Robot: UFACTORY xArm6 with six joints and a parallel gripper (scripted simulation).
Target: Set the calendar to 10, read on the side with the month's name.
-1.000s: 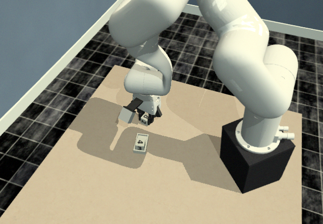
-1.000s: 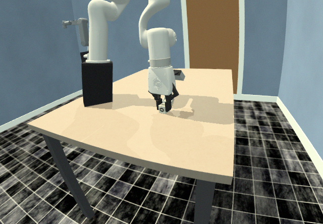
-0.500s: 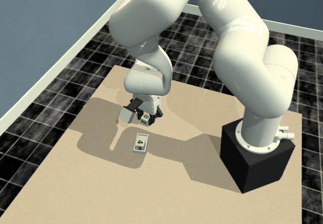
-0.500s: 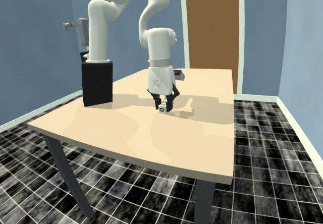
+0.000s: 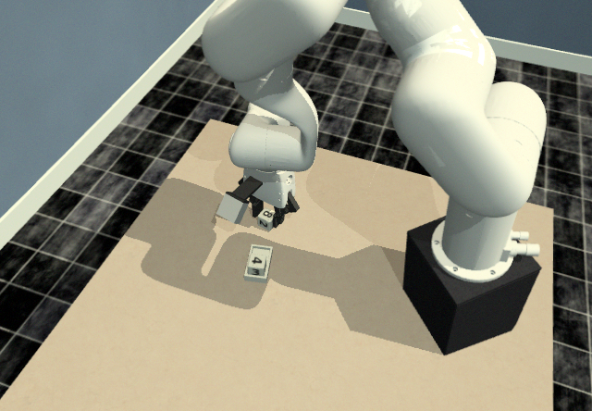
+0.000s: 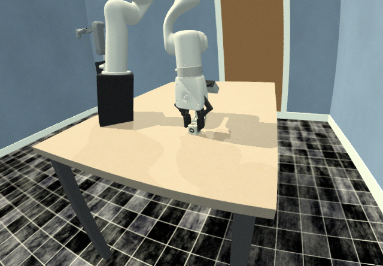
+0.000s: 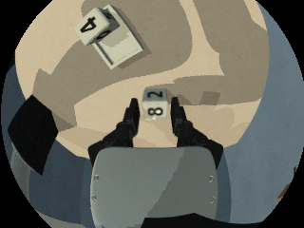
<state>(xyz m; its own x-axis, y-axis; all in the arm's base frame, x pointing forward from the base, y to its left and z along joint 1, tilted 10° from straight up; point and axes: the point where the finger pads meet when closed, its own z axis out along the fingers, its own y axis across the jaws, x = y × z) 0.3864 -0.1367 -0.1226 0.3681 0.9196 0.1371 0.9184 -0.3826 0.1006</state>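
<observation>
The white cube lies 2 cm below my hand. The rest, counted from my hand: tray (11 cm to the left, 3 cm below, 1 cm behind).
</observation>
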